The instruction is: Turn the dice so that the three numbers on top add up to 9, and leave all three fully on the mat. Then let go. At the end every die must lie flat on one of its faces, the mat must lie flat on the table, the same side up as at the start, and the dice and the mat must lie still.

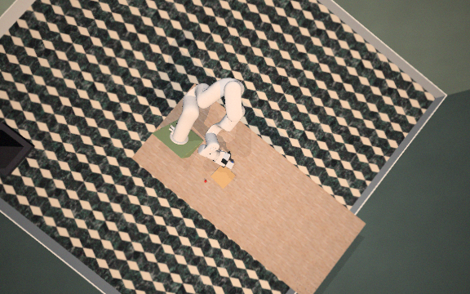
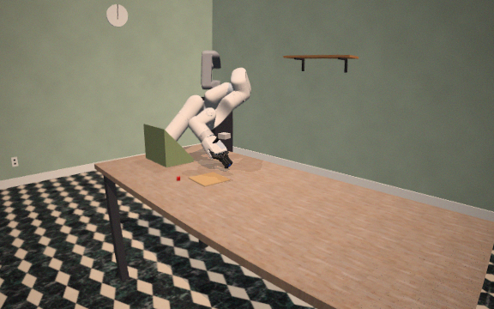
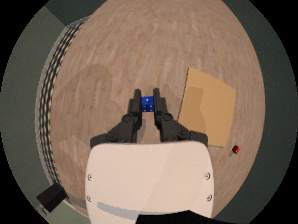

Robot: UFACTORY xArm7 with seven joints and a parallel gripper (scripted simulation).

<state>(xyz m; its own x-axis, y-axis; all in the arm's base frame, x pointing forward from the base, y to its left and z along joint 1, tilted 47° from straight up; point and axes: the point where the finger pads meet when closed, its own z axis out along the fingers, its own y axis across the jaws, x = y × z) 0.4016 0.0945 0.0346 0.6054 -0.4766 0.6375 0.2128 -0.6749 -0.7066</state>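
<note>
Right now my hand is 60 mm past the black die, 50 mm to the right of it and 40 mm above it. The rest, counted from my hand: blue die (10 mm below, 10 mm ahead); tan mat (130 mm to the right, 50 mm below, 20 mm ahead); red die (240 mm to the right, 60 mm behind, 40 mm below).
</note>
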